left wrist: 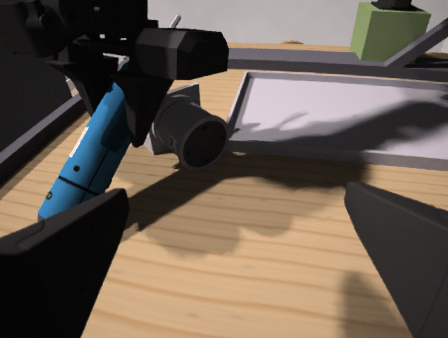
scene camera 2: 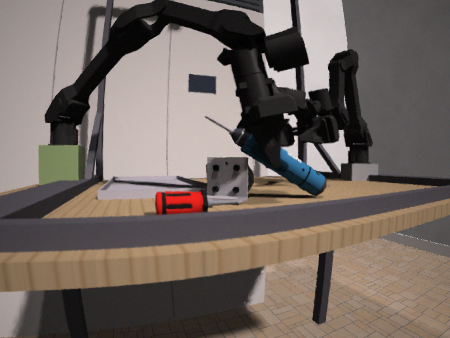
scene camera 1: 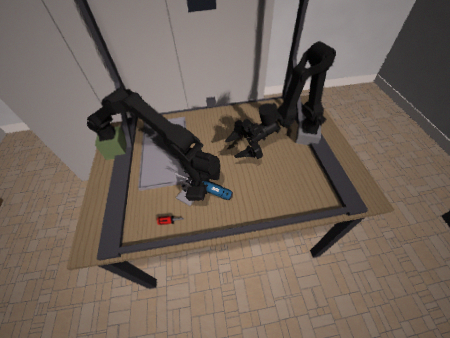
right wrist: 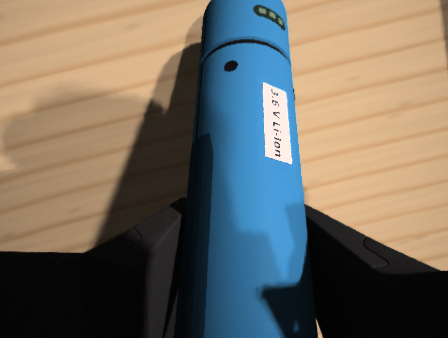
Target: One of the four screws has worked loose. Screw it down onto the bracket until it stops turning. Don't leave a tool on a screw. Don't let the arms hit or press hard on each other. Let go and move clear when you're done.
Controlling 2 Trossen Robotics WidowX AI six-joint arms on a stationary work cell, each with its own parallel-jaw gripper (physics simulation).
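The bracket lies tipped on its side on the table, its plate upright and facing scene camera 2. Four black screw heads show on the plate, one at its upper left; which is loose I cannot tell. My right gripper is shut on the blue electric screwdriver, held slanted beside the bracket. Its bit points up and away from the screws. My left gripper is open and empty, behind the bracket and driver in scene camera 1.
A red screwdriver lies near the table's front edge. A shallow grey tray lies beside the bracket, under the right arm. The arms are close together in scene camera 2. Dark frame bars edge the table.
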